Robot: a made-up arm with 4 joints.
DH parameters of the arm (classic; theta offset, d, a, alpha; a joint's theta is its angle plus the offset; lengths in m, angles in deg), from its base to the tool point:
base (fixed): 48.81 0 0.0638 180
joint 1: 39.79 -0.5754 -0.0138 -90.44
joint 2: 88 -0.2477 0.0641 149.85
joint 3: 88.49 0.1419 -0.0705 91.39
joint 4: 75.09 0 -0.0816 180
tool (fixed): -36.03 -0.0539 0 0
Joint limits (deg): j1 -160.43..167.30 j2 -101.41..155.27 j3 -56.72..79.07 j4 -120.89..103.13
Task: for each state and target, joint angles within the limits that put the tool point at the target. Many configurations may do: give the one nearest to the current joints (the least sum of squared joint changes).
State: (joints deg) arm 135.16 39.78 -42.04 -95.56
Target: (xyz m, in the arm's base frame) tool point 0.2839 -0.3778 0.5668
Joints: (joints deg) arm 167.12 64.41 -28.89 -113.52
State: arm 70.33 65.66 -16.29 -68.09
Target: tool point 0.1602 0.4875 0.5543
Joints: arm 40.84 62.99 -7.21 -65.02
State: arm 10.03 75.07 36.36 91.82
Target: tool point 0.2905 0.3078 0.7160
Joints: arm 57.31 44.66 10.74 103.13
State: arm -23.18 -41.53 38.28 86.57
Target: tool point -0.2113 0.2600 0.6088
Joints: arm -60.61 -36.74 44.87 68.52
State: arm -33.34 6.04 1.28 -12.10
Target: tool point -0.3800 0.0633 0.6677
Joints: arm -63.57 15.82 1.11 -46.11
